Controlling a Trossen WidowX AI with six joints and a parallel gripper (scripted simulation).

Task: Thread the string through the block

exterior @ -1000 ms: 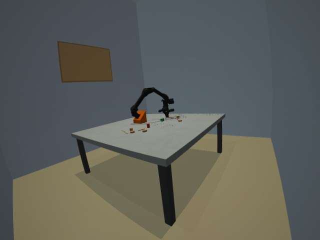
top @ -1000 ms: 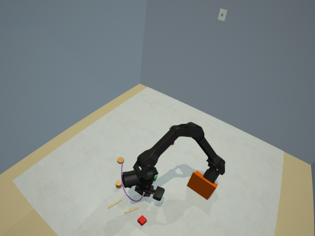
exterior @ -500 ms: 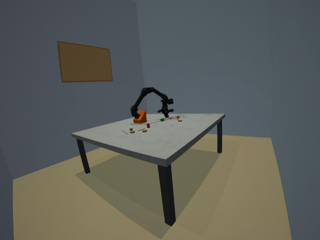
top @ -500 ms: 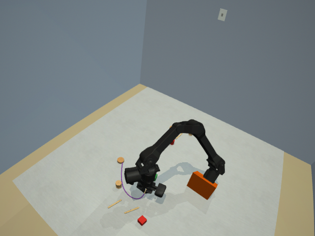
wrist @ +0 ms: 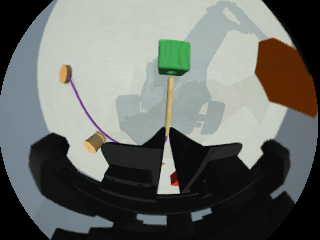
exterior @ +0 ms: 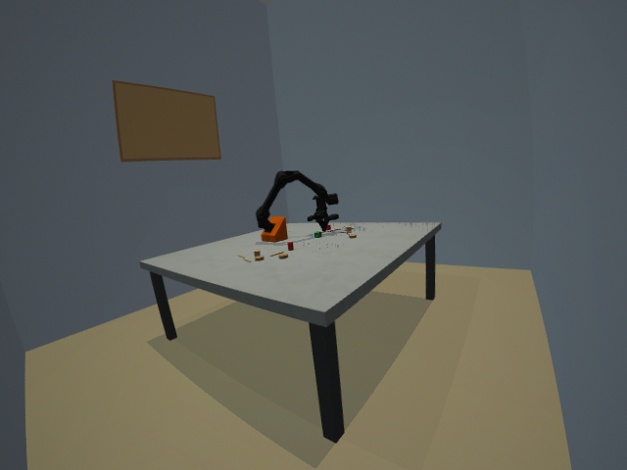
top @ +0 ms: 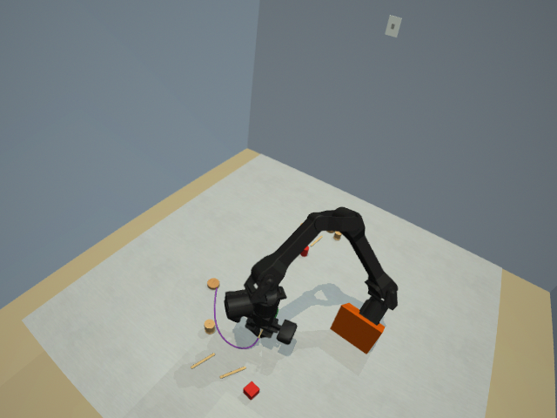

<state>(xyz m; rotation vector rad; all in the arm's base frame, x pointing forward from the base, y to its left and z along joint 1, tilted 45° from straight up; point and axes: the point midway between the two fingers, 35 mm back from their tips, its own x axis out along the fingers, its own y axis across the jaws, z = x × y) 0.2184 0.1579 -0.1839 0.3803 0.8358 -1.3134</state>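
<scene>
The green block is 90 mm to the right of my gripper tip and 30 mm ahead of it. From my gripper tip the other things lie so: red cube: 140 mm to the left, 100 mm behind; then thin wooden stick: 10 mm to the right; then red cylinder: 370 mm to the right, 120 mm ahead.
</scene>
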